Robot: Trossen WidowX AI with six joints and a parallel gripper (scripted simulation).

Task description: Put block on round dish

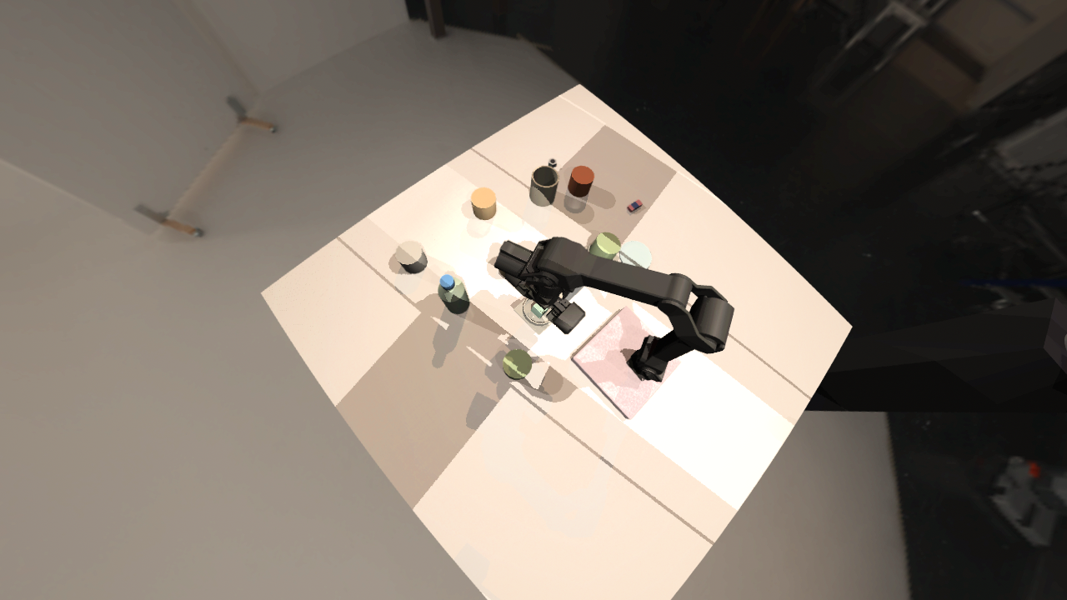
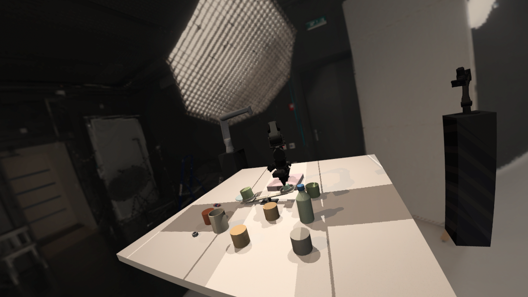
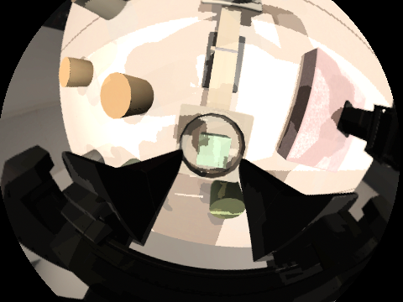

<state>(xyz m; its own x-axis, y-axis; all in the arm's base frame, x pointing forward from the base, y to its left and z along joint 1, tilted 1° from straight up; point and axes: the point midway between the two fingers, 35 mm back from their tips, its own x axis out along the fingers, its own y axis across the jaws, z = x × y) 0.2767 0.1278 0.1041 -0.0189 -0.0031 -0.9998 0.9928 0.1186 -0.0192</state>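
Now: the pale green block 20 mm below my gripper tip. The rest, counted from my gripper tip: bottle with blue cap 160 mm ahead, 140 mm to the left; then pale blue round dish 40 mm behind, 350 mm to the right, 110 mm below; then grey cylinder 330 mm ahead, 150 mm to the left, 70 mm below.
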